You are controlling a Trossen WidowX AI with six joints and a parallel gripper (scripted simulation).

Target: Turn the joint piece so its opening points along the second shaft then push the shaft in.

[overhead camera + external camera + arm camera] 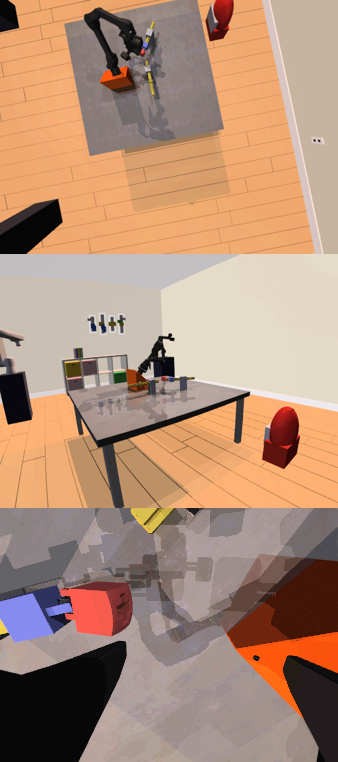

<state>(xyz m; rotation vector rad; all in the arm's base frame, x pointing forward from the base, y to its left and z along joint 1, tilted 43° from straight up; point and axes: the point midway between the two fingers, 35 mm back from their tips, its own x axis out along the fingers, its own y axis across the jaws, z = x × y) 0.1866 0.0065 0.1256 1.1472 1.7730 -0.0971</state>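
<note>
Right now the red square joint piece is 9 cm below my gripper tip, 6 cm to the left of it and 6 cm ahead of it.
</note>
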